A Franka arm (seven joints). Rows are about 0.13 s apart.
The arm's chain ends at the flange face. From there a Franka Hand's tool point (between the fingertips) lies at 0.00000 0.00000 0.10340 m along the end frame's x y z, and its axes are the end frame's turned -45 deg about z.
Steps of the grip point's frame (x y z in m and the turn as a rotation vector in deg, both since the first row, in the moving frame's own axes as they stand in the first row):
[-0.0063, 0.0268, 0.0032, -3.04, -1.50, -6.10]
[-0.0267, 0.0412, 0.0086, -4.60, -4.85, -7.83]
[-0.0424, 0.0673, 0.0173, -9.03, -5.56, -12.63]
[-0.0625, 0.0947, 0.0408, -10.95, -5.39, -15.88]
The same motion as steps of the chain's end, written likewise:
[0.0122, 0.0177, 0.0034, -3.21, 1.09, -6.10]
[0.0097, 0.0360, 0.0093, -6.68, -0.18, -7.83]
[0.0112, 0.0597, 0.0191, -10.32, 2.45, -12.63]
[0.0130, 0.0917, 0.0431, -11.55, 3.93, -15.88]

